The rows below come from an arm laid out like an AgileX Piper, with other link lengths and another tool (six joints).
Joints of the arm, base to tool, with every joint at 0 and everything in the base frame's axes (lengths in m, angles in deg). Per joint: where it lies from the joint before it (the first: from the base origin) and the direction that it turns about. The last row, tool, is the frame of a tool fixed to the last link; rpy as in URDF.
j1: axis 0 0 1 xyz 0 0 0.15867
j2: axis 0 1 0 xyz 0 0 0
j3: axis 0 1 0 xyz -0.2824 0 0.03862
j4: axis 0.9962 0 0.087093 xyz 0.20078 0 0.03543
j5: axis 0 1 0 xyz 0 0 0
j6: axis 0.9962 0 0.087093 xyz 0.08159 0 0.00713
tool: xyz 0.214 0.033 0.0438 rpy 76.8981 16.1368 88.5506
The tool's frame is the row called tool.
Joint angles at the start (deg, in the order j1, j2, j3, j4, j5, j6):
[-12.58, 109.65, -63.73, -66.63, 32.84, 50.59]
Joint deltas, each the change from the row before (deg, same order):
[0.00, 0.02, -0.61, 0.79, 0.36, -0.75]
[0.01, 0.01, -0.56, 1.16, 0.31, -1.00]
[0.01, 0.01, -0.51, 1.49, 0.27, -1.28]
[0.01, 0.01, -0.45, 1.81, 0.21, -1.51]
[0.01, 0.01, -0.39, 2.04, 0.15, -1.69]
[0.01, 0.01, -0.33, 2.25, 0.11, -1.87]
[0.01, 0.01, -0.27, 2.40, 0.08, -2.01]
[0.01, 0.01, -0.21, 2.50, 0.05, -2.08]
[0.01, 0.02, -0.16, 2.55, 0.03, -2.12]
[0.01, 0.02, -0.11, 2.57, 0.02, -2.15]
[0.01, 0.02, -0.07, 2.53, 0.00, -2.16]
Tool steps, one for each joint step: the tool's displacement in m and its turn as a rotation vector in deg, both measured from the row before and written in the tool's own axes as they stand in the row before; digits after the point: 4 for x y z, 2 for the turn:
[-0.0018, 0.0013, -0.0003, 0.09, -0.11, 0.19]
[-0.0005, 0.0007, -0.0004, 0.18, 0.11, 0.25]
[0.0008, 0.0001, -0.0005, 0.28, 0.33, 0.25]
[0.0021, -0.0004, -0.0006, 0.35, 0.56, 0.28]
[0.0032, -0.0008, -0.0007, 0.38, 0.75, 0.28]
[0.0043, -0.0011, -0.0008, 0.42, 0.93, 0.27]
[0.0052, -0.0014, -0.0008, 0.44, 1.07, 0.24]
[0.0059, -0.0016, -0.0008, 0.44, 1.18, 0.23]
[0.0064, -0.0017, -0.0008, 0.43, 1.27, 0.21]
[0.0068, -0.0017, -0.0008, 0.41, 1.32, 0.18]
[0.0070, -0.0017, -0.0007, 0.37, 1.35, 0.13]

